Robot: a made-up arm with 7 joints. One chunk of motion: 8 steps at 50 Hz.
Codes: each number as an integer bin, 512 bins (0 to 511) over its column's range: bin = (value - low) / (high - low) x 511, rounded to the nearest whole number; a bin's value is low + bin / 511 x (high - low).
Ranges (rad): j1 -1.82..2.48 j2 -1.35..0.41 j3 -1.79..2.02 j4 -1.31..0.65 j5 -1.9..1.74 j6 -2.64..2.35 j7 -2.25..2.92
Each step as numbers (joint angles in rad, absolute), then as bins.
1 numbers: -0.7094 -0.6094 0.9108 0.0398 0.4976 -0.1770 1.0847
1 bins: 132 215 362 352 337 252 330
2 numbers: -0.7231 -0.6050 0.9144 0.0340 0.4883 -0.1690 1.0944
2 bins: 130 216 363 350 335 253 331
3 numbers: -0.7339 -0.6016 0.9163 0.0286 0.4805 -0.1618 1.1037
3 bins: 129 217 363 349 334 254 331
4 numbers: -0.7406 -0.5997 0.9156 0.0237 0.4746 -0.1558 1.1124
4 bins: 128 218 363 348 333 254 332
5 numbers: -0.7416 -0.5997 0.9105 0.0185 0.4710 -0.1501 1.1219
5 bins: 128 218 362 346 333 255 333
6 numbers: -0.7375 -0.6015 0.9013 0.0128 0.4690 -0.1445 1.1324
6 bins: 129 217 361 345 333 256 334
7 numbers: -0.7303 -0.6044 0.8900 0.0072 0.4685 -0.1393 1.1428
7 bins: 129 216 359 343 333 256 335
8 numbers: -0.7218 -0.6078 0.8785 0.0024 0.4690 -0.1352 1.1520
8 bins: 131 215 358 342 333 257 336
